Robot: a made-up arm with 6 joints. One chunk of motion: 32 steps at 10 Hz.
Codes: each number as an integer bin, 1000 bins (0 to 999) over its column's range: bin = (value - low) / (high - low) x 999, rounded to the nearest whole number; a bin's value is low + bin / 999 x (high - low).
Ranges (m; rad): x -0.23..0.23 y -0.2..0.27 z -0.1..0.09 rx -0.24..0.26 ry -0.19..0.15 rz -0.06..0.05
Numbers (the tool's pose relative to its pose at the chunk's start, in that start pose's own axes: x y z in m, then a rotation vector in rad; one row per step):
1: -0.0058 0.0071 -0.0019 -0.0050 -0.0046 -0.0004
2: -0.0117 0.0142 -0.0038 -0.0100 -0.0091 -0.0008
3: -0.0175 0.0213 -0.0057 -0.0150 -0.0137 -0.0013
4: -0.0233 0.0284 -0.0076 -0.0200 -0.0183 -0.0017
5: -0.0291 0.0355 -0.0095 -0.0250 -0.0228 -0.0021
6: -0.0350 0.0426 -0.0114 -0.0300 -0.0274 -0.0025
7: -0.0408 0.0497 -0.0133 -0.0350 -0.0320 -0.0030
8: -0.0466 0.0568 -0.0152 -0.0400 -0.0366 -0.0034
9: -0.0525 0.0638 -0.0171 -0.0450 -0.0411 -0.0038
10: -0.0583 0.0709 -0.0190 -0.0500 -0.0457 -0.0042
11: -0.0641 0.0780 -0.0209 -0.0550 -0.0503 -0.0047
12: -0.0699 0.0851 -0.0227 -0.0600 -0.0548 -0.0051
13: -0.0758 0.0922 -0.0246 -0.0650 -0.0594 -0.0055
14: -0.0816 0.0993 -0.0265 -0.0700 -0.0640 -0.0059
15: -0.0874 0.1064 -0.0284 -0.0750 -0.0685 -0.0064
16: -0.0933 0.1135 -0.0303 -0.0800 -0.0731 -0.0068
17: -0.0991 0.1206 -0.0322 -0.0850 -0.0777 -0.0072
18: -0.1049 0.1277 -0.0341 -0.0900 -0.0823 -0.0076
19: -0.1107 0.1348 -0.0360 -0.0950 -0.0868 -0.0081
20: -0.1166 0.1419 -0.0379 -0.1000 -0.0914 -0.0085
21: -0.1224 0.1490 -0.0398 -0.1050 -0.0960 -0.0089
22: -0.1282 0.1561 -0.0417 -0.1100 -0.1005 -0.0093
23: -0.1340 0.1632 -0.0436 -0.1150 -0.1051 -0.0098
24: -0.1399 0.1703 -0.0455 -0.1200 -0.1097 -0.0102
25: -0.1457 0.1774 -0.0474 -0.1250 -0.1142 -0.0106
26: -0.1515 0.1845 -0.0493 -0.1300 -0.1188 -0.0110
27: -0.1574 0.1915 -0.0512 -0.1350 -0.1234 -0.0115
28: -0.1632 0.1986 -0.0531 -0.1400 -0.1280 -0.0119
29: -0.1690 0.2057 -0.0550 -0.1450 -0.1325 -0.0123
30: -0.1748 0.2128 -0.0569 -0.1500 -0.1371 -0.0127
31: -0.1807 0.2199 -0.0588 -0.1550 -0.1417 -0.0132
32: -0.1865 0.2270 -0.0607 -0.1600 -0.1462 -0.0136
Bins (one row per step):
1: 487 440 516 470 545 541
2: 474 455 506 460 532 538
3: 461 470 496 450 518 533
4: 449 485 486 440 504 529
5: 436 501 476 430 491 526
6: 423 516 466 420 478 522
7: 411 531 456 410 464 518
8: 398 546 446 400 451 514
9: 385 561 436 390 438 510
10: 373 576 426 380 424 507
11: 360 591 416 370 410 502
12: 348 606 406 360 397 499
13: 335 621 396 350 384 495
14: 322 636 386 340 370 491
15: 310 651 376 330 357 487
16: 297 666 366 320 343 483
17: 284 681 356 310 330 480
18: 272 697 346 300 316 476
19: 259 712 337 290 303 471
20: 246 727 327 280 290 468
21: 234 742 317 270 276 464
22: 221 757 307 260 263 460
23: 208 772 297 250 249 456
24: 196 787 287 240 236 452
25: 183 802 277 230 223 449
26: 170 817 267 220 209 445
27: 158 832 257 210 196 440
28: 145 847 247 200 182 437
29: 132 862 237 190 169 433
30: 120 877 227 180 155 430
31: 107 893 217 170 142 425
32: 94 908 207 160 129 421

